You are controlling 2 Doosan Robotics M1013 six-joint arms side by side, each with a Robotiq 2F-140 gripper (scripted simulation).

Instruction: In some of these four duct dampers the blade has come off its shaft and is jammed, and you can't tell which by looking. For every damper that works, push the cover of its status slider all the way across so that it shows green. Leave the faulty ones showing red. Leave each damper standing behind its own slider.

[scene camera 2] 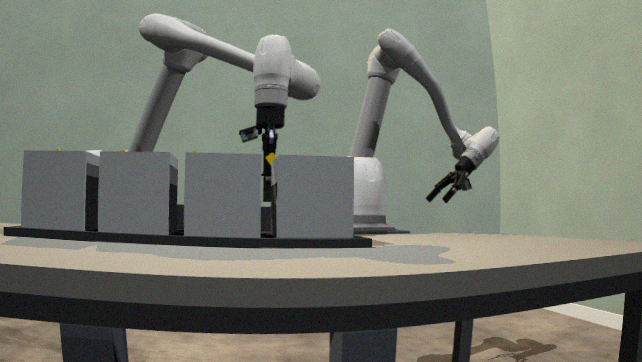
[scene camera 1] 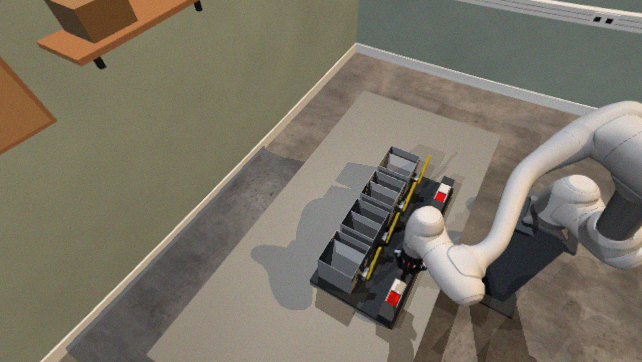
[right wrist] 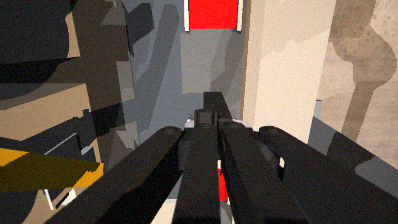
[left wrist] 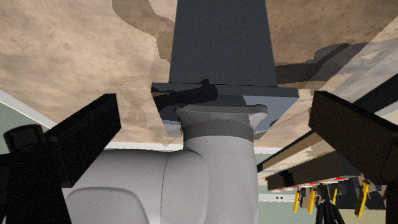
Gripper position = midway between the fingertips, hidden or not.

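Visible here: a damper (scene camera 2: 311, 196), a damper (scene camera 2: 59, 188), a damper (scene camera 2: 222, 193) and a damper (scene camera 2: 137, 192). My left gripper (scene camera 2: 435, 200) is visible; the left wrist view shows my left gripper (left wrist: 214, 109) too. My right gripper (scene camera 2: 268, 201) is visible as well, and the right wrist view also shows my right gripper (right wrist: 212, 106).
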